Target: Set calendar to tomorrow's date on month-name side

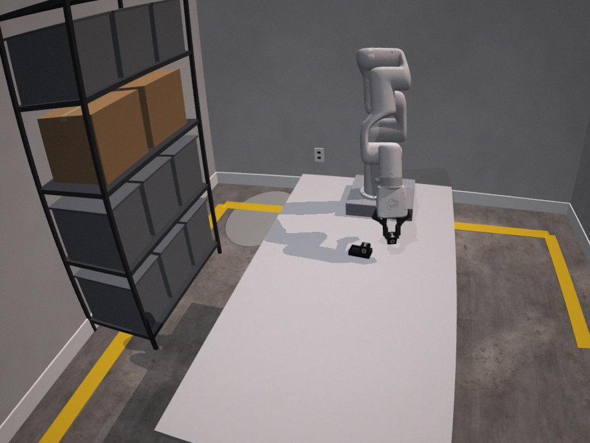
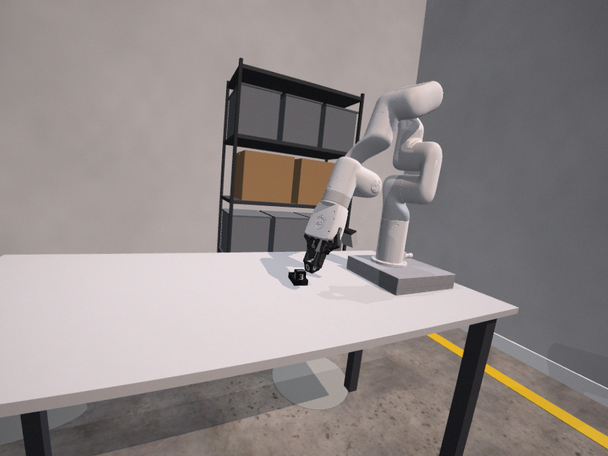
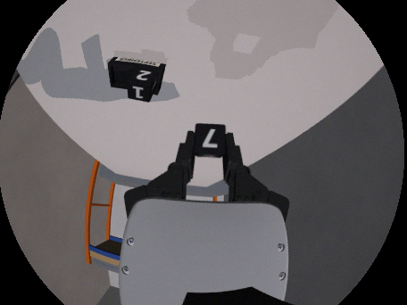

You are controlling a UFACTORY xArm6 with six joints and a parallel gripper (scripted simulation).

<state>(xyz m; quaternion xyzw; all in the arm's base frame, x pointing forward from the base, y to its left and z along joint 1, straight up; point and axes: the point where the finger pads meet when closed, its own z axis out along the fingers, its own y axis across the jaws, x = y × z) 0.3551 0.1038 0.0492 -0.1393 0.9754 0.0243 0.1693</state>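
Now: the black cube 10 mm ahead of my hand and 20 mm below it.
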